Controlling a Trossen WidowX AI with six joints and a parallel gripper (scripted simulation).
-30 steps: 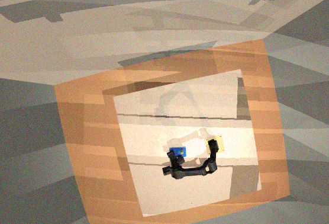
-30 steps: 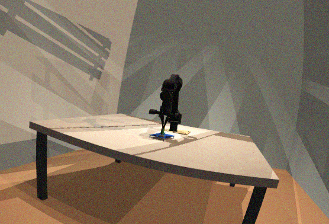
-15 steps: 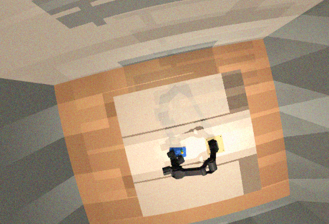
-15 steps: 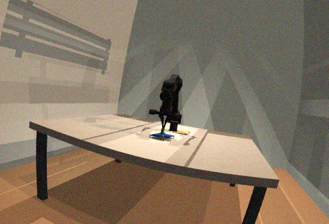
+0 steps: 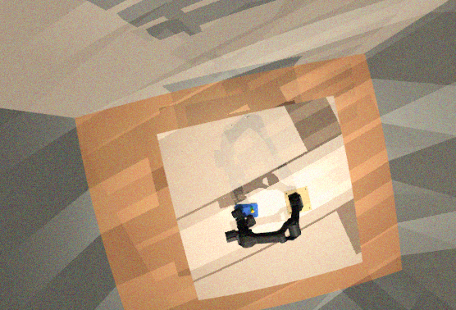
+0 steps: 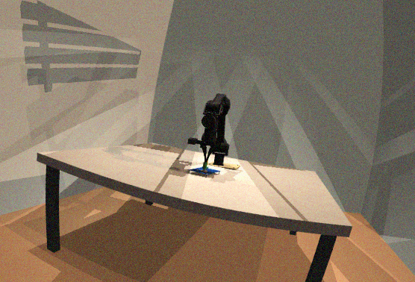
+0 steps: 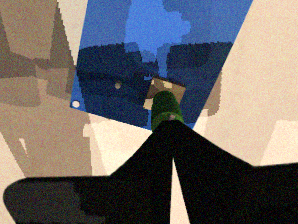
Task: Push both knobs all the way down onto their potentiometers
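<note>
The green knob lies 1 cm below my gripper tip. Also, from my gripper tip: orange knob (9 cm behind, 1 cm to the right, 1 cm below); then potentiometer (9 cm behind, 2 cm below, 1 cm to the right).
</note>
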